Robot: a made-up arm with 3 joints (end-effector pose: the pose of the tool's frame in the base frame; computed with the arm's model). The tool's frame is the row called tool.
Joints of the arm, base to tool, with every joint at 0 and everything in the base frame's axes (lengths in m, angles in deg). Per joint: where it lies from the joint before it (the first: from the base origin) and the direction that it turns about. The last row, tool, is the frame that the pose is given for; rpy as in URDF.
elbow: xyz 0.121 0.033 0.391 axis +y
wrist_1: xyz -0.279 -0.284 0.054 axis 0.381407 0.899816 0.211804
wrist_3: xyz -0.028 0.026 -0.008 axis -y
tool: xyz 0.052 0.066 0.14 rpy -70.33 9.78 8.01
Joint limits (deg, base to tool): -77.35..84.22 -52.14..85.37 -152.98..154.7
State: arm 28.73 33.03 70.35
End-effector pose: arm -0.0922 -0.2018 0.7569 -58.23 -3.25 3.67
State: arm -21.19 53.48 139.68
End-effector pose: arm -0.3492 -0.1964 0.3683 64.56 -71.60 -129.41
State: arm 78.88 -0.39 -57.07
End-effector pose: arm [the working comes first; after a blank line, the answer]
Working (the frame after each row of the table, in the pose's form):
after elbow: 0.1210 0.0330 0.3910 0.00 78.88 0.00
after wrist_1: 0.1202 -0.2510 0.6752 -0.55 78.53 -0.41
after wrist_3: 0.1067 -0.2250 0.7010 -179.85 44.40 -179.76

0.1674 -0.1591 0.5644 103.04 34.17 170.65
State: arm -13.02 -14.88 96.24
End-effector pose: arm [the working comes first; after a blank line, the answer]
Working (the frame after each row of the table, in the pose's form):
after elbow: 0.1210 0.0330 0.3910 0.00 -13.02 0.00
after wrist_1: -0.1630 -0.2510 0.3808 -4.77 -26.53 -2.75
after wrist_3: -0.1823 -0.2248 0.3592 -172.17 -56.91 168.55

-0.3222 -0.1492 0.3221 135.47 -64.06 147.21
